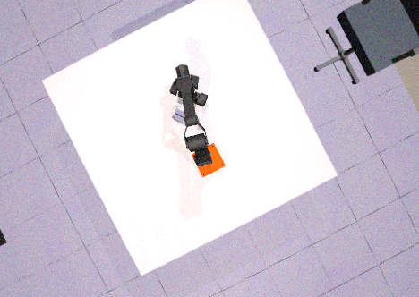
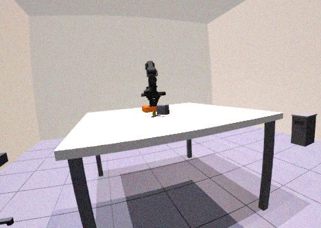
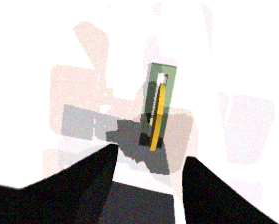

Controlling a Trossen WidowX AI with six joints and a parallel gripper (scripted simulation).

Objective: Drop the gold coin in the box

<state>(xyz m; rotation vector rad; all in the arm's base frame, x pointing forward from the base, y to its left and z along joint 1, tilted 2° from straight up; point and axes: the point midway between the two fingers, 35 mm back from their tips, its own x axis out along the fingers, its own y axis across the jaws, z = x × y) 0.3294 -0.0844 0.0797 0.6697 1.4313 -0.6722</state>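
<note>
The gold coin lies 6 cm below my gripper tip.
</note>
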